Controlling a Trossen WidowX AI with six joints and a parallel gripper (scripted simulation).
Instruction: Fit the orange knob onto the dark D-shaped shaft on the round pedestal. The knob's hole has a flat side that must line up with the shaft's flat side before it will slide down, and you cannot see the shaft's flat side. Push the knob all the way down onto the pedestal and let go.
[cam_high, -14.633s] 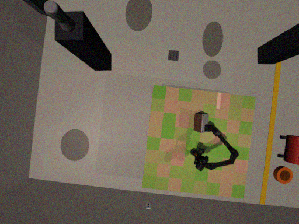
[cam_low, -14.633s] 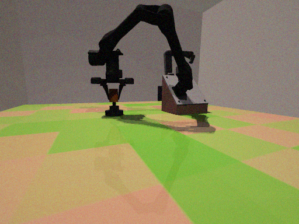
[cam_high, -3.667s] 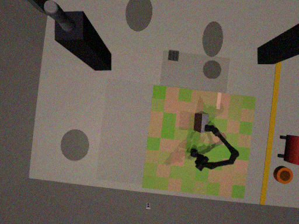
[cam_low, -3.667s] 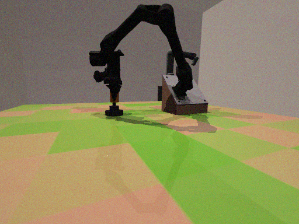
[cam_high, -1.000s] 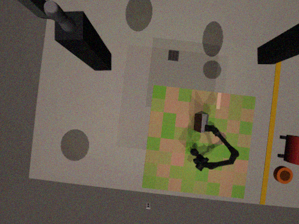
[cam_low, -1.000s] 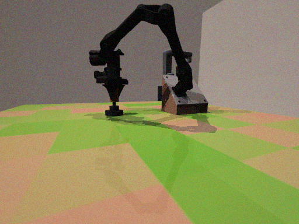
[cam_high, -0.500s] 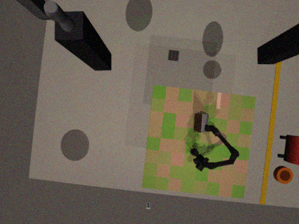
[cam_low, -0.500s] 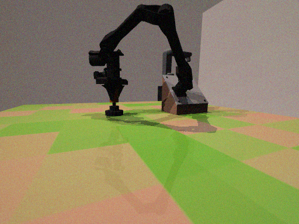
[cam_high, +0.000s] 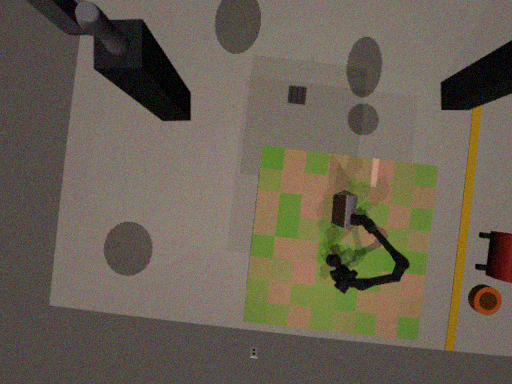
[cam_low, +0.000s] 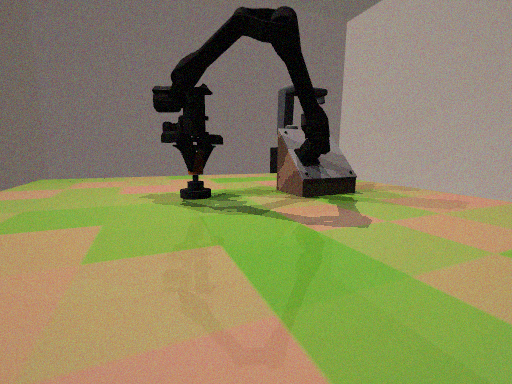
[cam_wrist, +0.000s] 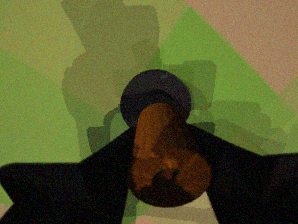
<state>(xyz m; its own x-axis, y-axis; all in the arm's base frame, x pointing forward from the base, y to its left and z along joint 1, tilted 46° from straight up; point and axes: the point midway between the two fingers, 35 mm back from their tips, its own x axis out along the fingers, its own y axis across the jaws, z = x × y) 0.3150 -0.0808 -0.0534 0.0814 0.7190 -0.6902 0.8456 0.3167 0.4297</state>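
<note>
My gripper tip is now 20 mm below the orange knob. From my gripper tip the other things lie so: dark pedestal: 40 mm below.
</note>
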